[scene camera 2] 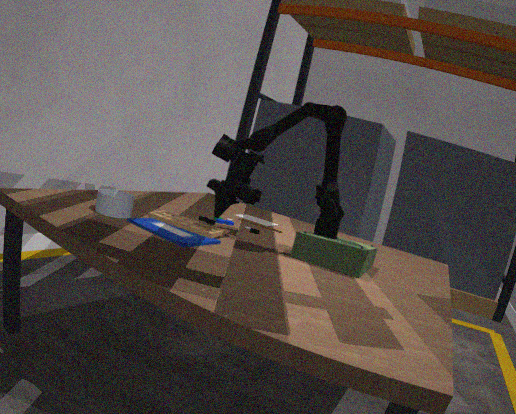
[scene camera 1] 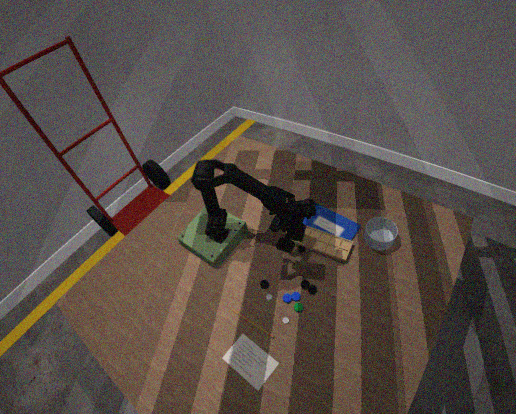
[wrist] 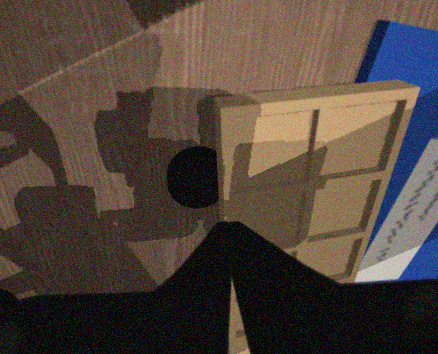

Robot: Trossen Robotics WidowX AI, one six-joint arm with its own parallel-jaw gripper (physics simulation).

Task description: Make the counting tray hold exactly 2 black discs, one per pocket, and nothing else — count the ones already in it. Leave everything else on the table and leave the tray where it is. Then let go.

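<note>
The wooden counting tray lies flat; its pockets visible in the wrist view hold no discs, and others are hidden. A black disc lies on the table against the tray's long side. My gripper is shut and empty, low beside that disc, its tips by the tray's edge. Three more black discs, one apart and a pair, lie on the table.
Two blue discs, a green disc and two pale discs lie loose. A blue labelled tray-like item adjoins the counting tray. A clear bowl and a printed sheet are on the table.
</note>
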